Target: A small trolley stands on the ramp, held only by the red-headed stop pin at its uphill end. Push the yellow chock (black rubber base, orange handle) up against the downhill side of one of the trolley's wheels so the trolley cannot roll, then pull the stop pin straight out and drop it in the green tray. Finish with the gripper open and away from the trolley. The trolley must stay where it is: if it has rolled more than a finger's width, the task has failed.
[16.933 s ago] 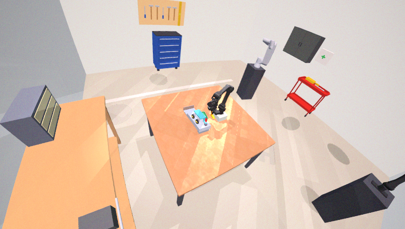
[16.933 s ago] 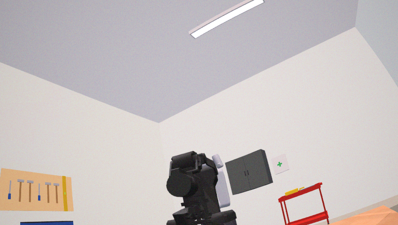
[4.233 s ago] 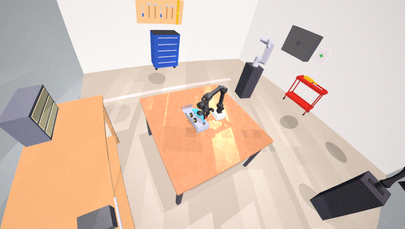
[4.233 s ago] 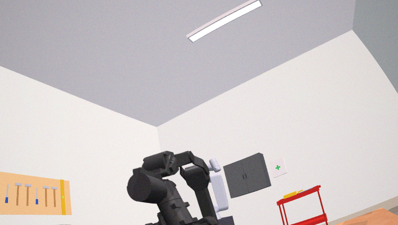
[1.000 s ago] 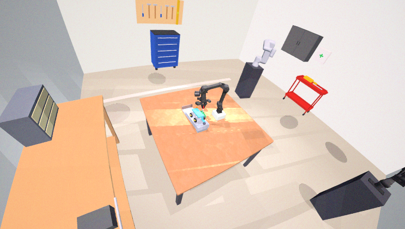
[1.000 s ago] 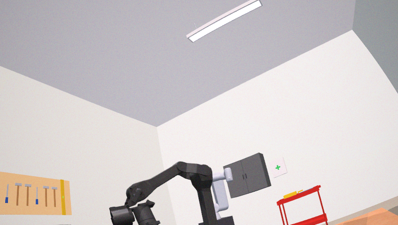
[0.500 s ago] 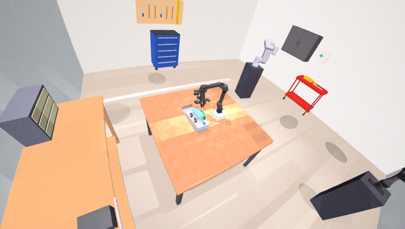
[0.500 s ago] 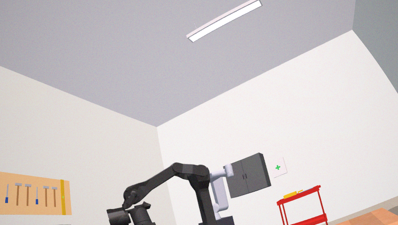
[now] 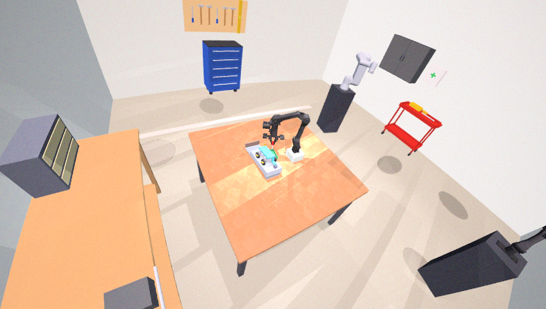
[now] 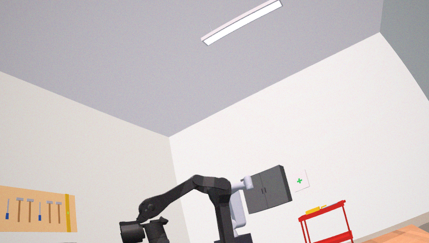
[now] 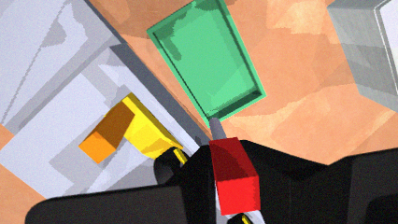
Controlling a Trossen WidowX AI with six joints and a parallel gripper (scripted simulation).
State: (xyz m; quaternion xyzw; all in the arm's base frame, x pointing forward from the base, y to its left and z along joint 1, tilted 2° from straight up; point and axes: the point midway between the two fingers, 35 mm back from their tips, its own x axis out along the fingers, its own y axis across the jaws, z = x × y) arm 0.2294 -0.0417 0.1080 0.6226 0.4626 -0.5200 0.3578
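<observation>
Now: the red-headed stop pin right at my gripper tip. From my gripper tip the other things lie so: green tray 2 cm behind, 14 cm below; then yellow chock 5 cm ahead, 5 cm below; then trolley 9 cm ahead, 10 cm to the left, 2 cm below.
</observation>
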